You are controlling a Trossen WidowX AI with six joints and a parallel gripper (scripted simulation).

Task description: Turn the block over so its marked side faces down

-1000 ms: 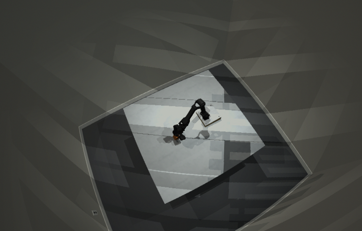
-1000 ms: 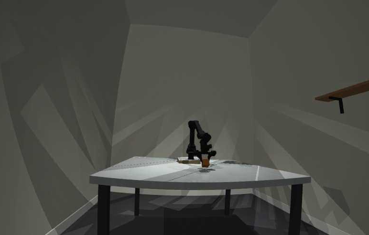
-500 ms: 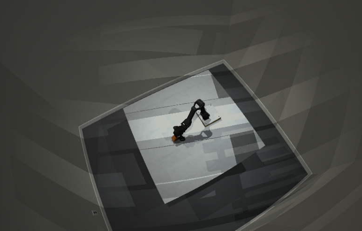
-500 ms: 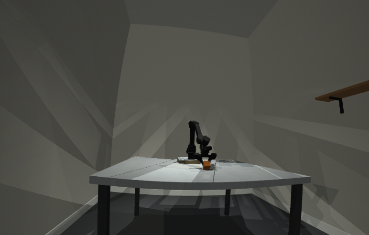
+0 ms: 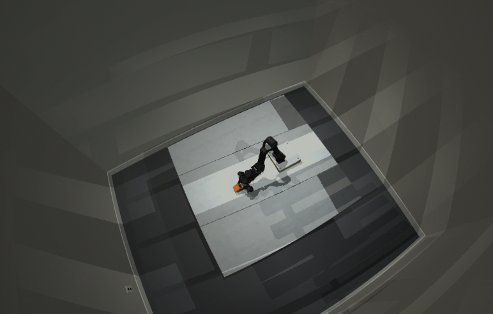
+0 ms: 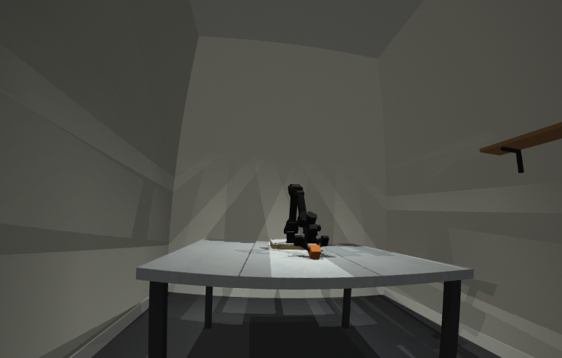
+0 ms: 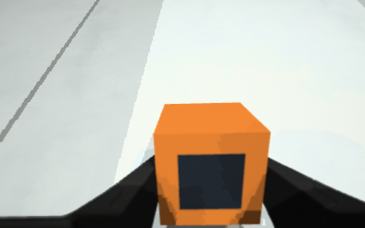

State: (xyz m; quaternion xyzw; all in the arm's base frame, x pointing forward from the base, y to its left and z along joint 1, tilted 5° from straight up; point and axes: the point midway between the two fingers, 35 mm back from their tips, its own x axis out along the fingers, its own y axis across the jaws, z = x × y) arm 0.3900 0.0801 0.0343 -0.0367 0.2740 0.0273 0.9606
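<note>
My gripper tip is now 10 mm below the orange block and 10 mm past it.
</note>
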